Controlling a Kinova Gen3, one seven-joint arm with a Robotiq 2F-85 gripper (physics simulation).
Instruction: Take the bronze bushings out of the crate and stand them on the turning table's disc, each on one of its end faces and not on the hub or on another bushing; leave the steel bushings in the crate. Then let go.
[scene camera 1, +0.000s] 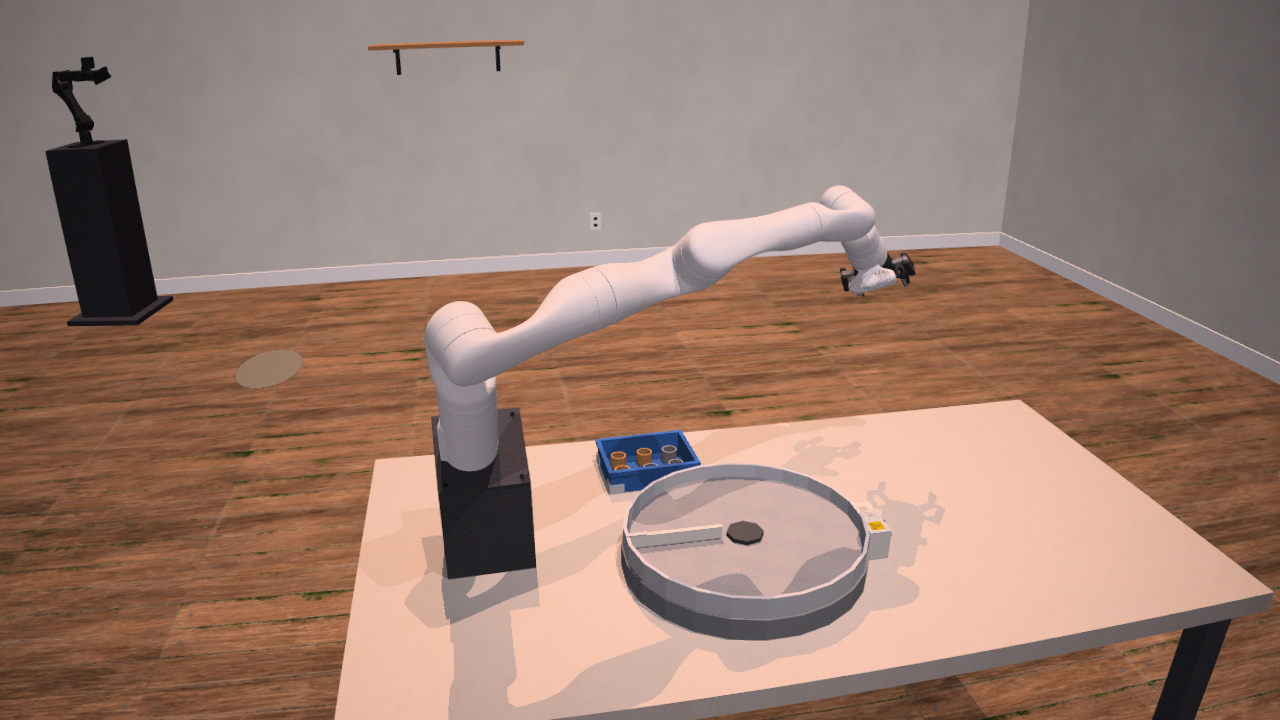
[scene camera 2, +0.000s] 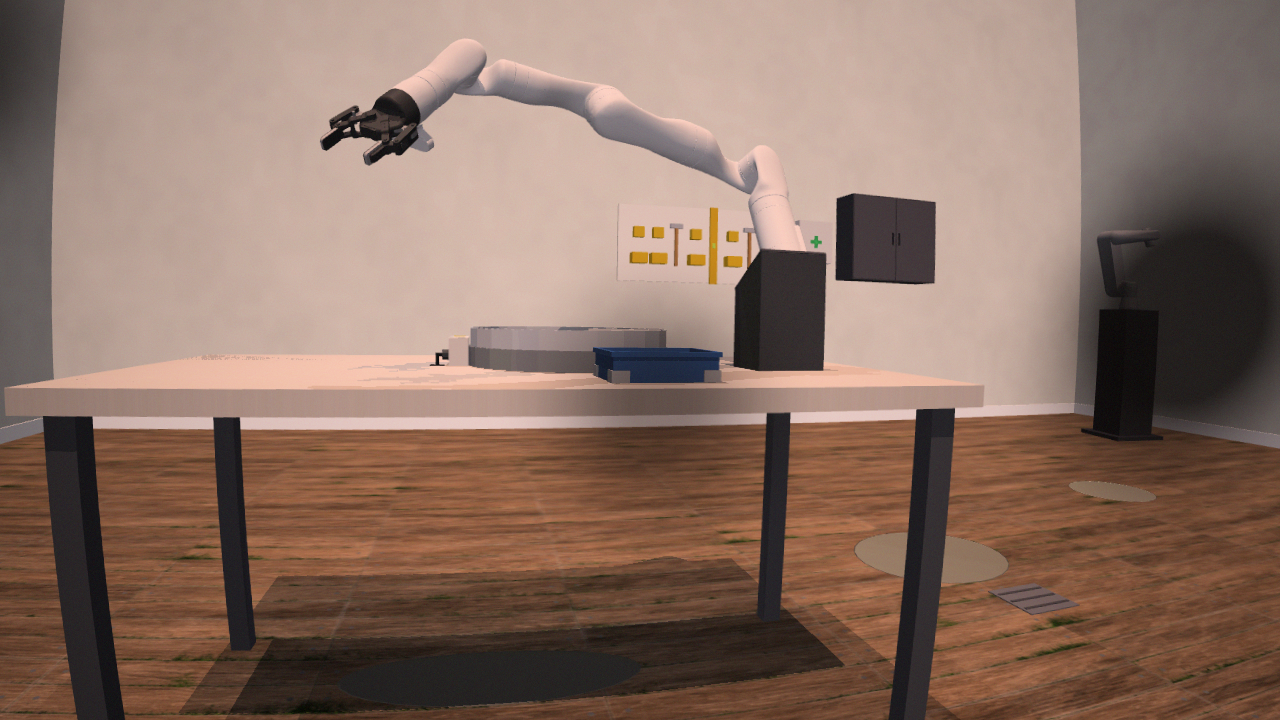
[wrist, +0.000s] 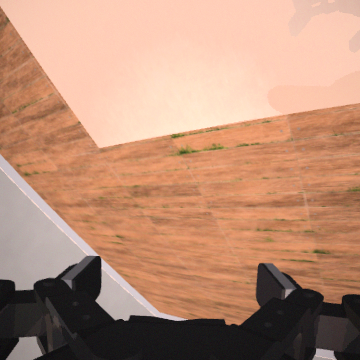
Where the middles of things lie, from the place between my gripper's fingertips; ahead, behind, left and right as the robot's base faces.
I see the blue crate (scene camera 2: 616, 365) 50 cm behind my hand, 33 cm below it and 13 cm to the right of it. From my hand the other things lie so: turning table disc (scene camera 1: 777, 538) (45 cm to the right, 34 cm behind, 30 cm below).
